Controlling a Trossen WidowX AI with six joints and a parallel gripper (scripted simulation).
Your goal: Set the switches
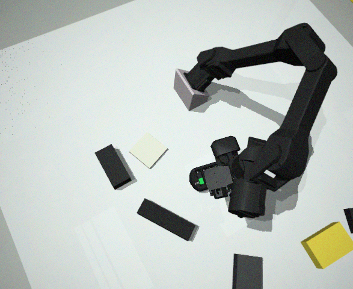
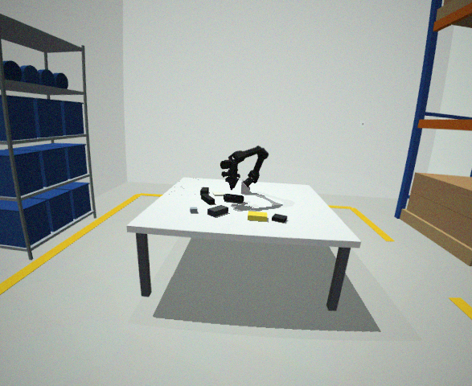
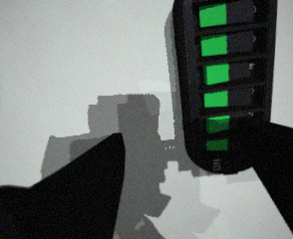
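Right now the long dark block is 10 mm ahead of my gripper tip, 180 mm to the right of it and 90 mm below it. Round my gripper tip: yellow block 260 mm ahead, 210 mm to the left, 90 mm below; cream tile 200 mm behind, 150 mm to the right, 100 mm below.
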